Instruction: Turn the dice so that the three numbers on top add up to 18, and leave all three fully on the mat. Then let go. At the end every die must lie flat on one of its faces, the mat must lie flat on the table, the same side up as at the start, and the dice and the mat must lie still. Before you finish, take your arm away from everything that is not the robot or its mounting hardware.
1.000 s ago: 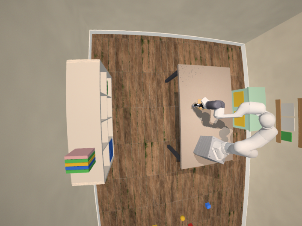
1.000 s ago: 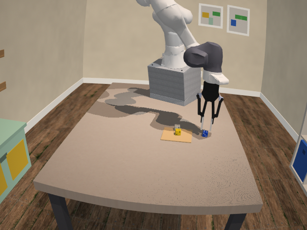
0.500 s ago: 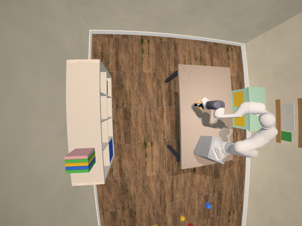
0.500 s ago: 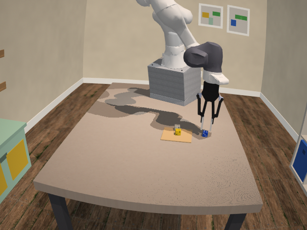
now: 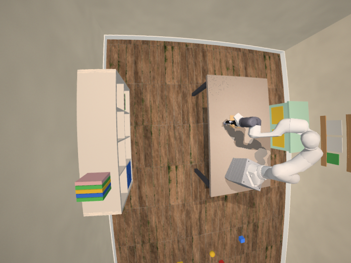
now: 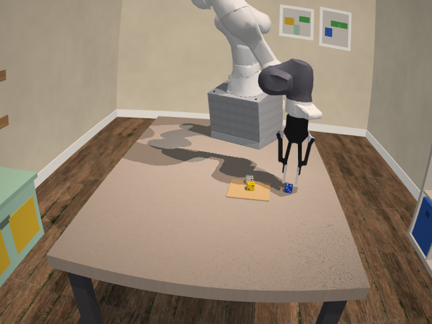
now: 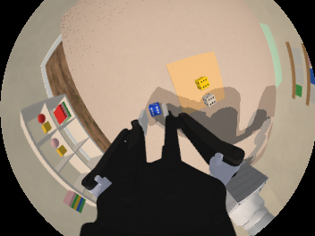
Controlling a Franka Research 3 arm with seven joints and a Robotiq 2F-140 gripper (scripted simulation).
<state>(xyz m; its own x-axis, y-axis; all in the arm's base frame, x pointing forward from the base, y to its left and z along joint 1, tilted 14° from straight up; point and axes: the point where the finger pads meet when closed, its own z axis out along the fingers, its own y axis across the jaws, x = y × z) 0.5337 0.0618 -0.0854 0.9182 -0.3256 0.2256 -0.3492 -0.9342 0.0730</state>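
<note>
My hand is 50 mm above the blue die. From my hand the other things lie so: white die: 130 mm to the right, 60 mm behind, 50 mm below; then yellow die: 130 mm to the right, 50 mm below, 20 mm behind; then mat: 140 mm to the right, 60 mm below, 20 mm behind.
</note>
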